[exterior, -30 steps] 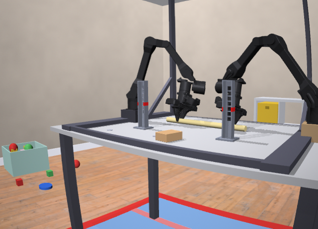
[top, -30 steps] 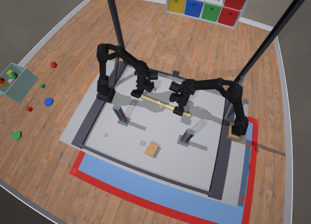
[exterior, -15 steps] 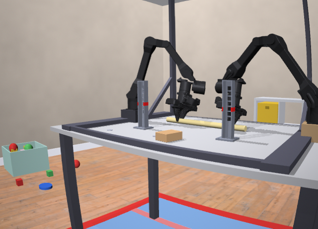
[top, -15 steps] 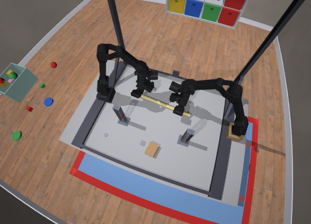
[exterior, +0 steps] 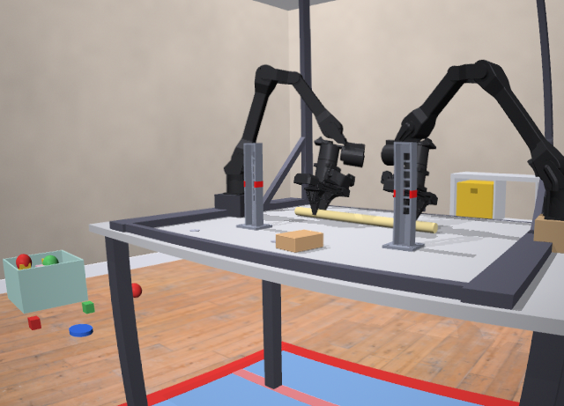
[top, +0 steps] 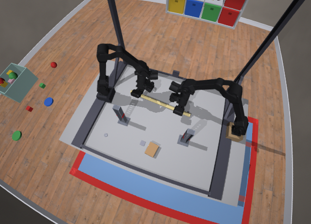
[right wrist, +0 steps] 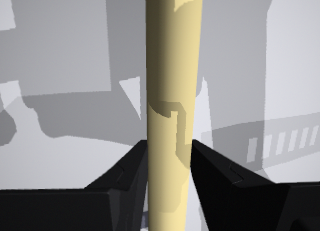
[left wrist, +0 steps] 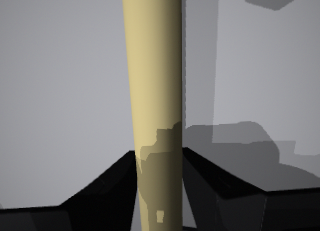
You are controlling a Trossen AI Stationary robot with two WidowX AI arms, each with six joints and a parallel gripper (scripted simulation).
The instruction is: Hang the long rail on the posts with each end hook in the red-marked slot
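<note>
Right now the long pale yellow rail is 1 cm ahead of my right hand, 15 cm to the left of it and 3 cm below it. The rest, counted from my right hand: tan box 35 cm ahead, 20 cm to the left, 3 cm below.
</note>
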